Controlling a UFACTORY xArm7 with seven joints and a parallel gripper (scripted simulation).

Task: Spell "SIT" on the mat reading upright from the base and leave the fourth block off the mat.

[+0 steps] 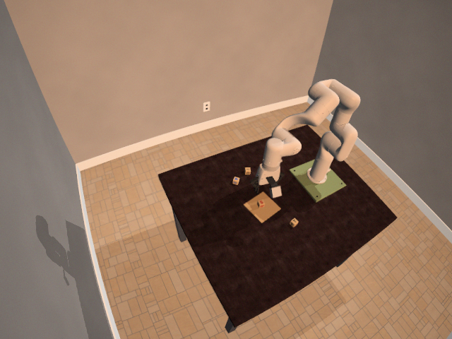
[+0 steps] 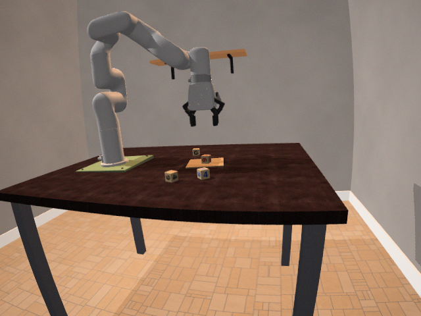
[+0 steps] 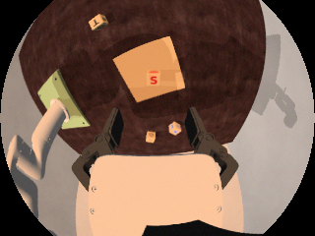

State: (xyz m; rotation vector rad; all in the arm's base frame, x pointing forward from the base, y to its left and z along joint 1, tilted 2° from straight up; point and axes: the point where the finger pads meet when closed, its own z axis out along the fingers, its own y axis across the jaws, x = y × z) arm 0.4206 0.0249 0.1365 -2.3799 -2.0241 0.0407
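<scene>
My gripper is now 1 cm past the tan mat, 1 cm to the right of it and 15 cm above it.
</scene>
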